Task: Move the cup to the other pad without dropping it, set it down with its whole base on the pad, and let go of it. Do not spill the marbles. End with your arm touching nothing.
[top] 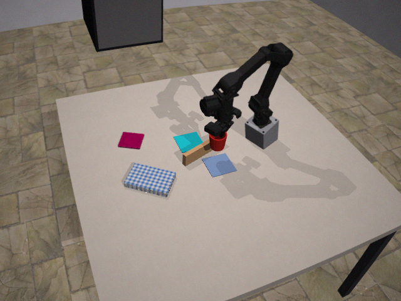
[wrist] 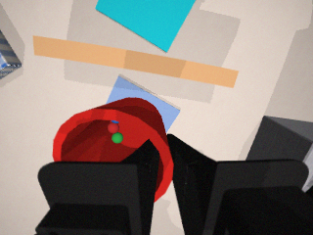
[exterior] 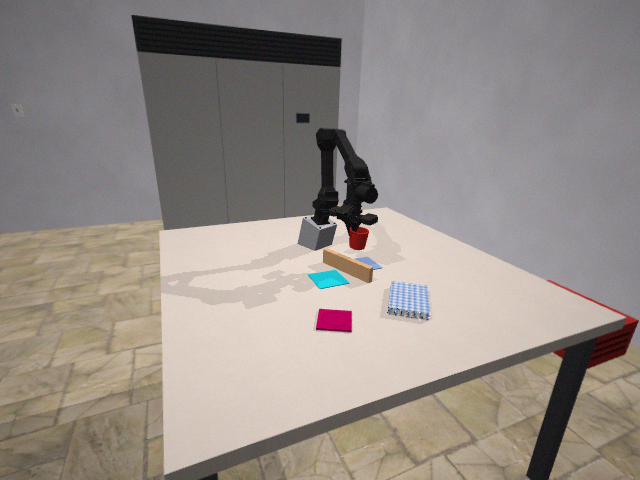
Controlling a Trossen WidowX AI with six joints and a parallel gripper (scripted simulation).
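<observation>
My gripper is now 30 mm short of the red cup, 10 mm to the right of it and 50 mm above it. From my hand the other things lie so: green marble: 40 mm ahead, 30 mm to the left, 60 mm below; wooden bar: 50 mm ahead, 50 mm to the right, 130 mm below; red marble: 40 mm ahead, 20 mm to the left, 60 mm below.
</observation>
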